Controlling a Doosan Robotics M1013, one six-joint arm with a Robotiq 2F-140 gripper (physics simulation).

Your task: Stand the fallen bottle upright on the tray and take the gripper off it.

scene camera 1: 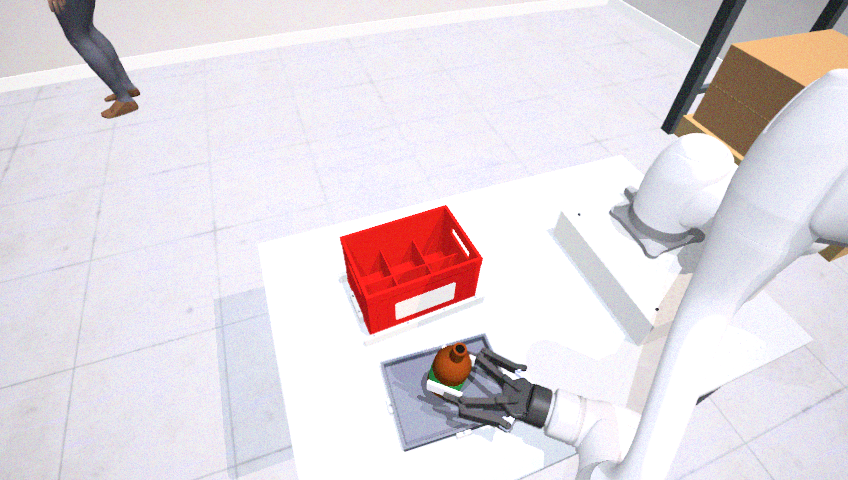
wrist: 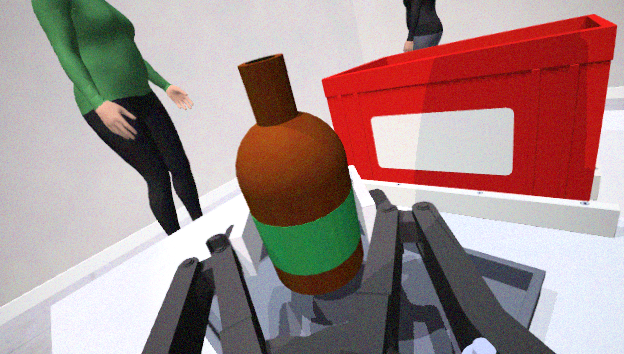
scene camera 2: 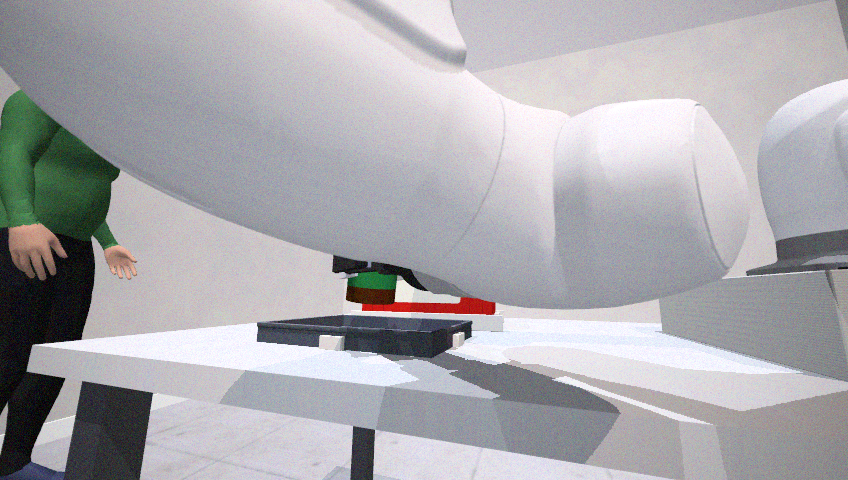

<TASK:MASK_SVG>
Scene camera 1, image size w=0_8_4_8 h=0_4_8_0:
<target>my gripper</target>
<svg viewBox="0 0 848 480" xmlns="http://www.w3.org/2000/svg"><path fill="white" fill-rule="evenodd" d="M427 381L427 390L442 395L444 401L458 406L460 418L494 426L505 433L510 431L512 423L517 420L538 428L545 426L553 396L551 389L531 383L526 379L527 365L515 363L485 347L478 353L468 350L467 352L471 358L472 367L475 364L478 365L503 387L500 397L462 397L462 392L430 380ZM468 408L504 410L509 417L499 417ZM493 364L515 374L519 378L513 380Z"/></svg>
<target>brown bottle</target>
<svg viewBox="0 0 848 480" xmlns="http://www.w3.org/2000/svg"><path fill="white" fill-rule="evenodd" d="M466 345L458 342L441 348L433 360L427 381L430 380L460 391L472 368L471 358L467 352Z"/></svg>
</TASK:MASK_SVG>
